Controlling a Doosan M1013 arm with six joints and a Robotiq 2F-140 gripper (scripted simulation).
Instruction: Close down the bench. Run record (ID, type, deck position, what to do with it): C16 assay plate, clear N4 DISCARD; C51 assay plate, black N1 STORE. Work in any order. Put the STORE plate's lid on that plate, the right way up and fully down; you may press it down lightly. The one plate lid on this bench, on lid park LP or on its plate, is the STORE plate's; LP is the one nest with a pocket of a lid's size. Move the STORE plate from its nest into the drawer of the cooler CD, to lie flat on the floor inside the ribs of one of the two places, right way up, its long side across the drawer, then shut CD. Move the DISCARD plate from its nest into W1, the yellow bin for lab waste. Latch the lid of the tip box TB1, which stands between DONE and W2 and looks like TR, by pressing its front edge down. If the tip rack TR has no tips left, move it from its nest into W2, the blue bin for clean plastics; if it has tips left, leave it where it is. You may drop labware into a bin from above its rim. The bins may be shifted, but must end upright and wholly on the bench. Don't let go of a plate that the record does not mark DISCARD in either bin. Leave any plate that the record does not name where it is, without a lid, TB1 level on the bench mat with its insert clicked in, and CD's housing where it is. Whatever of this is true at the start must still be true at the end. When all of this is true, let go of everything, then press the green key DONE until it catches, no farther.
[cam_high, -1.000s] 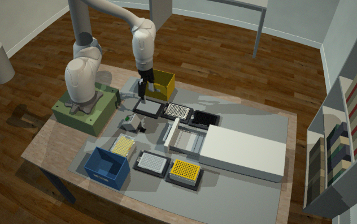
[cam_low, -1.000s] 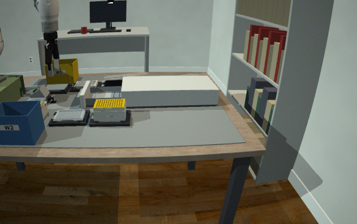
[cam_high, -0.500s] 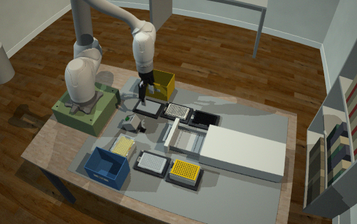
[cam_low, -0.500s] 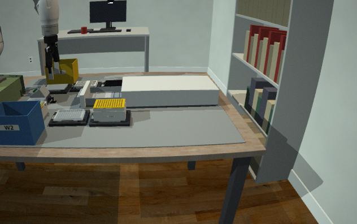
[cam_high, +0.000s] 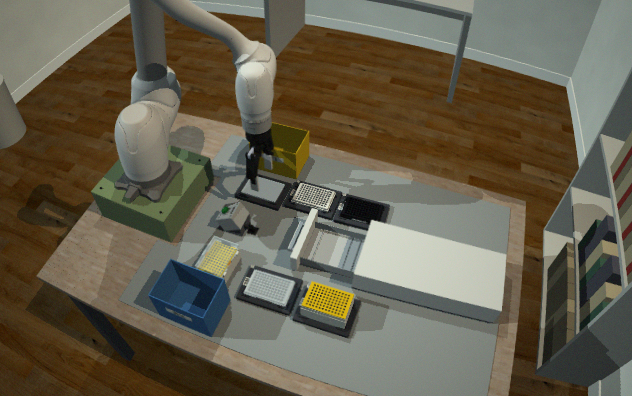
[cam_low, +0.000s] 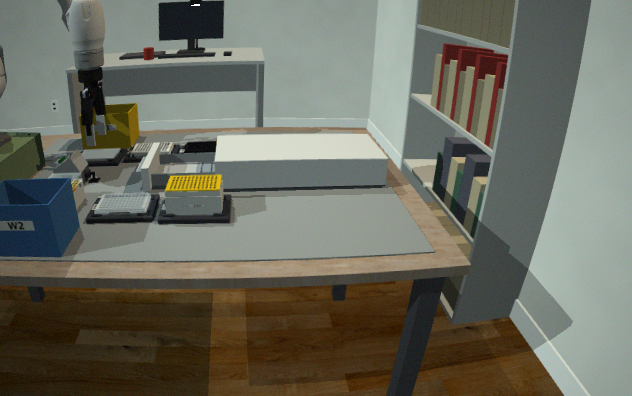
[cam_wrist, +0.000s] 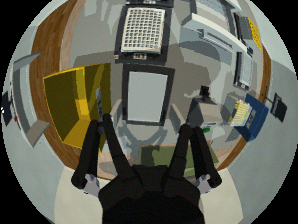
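Right now the grey plate lid is 70 mm below my hand. Also, from my hand: lid park (80 mm below); then yellow bin W1 (160 mm to the left, 50 mm below); then green key DONE (60 mm behind, 160 mm to the right, 20 mm below).
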